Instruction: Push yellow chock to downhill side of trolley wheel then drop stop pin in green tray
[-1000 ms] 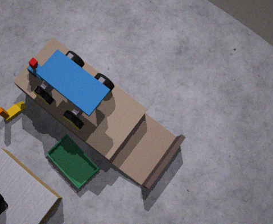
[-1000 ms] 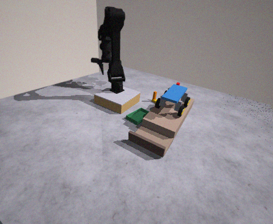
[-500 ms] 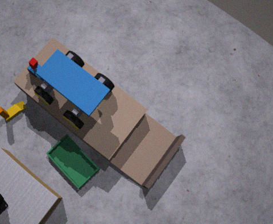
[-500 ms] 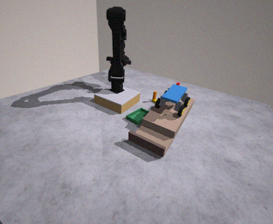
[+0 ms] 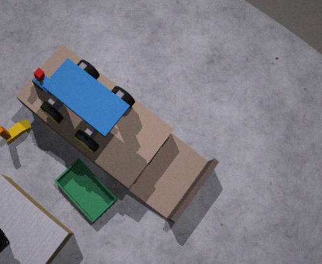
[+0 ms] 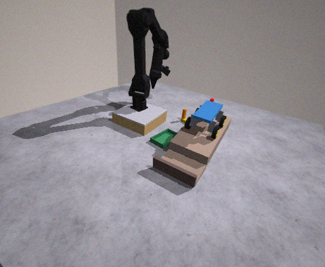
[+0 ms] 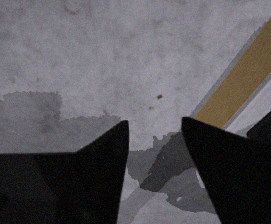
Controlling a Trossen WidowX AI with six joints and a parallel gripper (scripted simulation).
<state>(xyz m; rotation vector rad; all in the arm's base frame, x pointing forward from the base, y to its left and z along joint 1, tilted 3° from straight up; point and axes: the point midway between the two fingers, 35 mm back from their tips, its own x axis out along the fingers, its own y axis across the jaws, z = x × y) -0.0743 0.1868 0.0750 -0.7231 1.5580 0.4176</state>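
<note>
Now: the yellow chock 26 cm ahead of my gripper tip, 2 cm to the right of it and 9 cm below it. Also, from my gripper tip: red-headed stop pin 38 cm ahead, 3 cm to the right, 2 cm above; then green tray 29 cm ahead, 23 cm to the right, 12 cm below; then blue trolley 41 cm ahead, 13 cm to the right.
</note>
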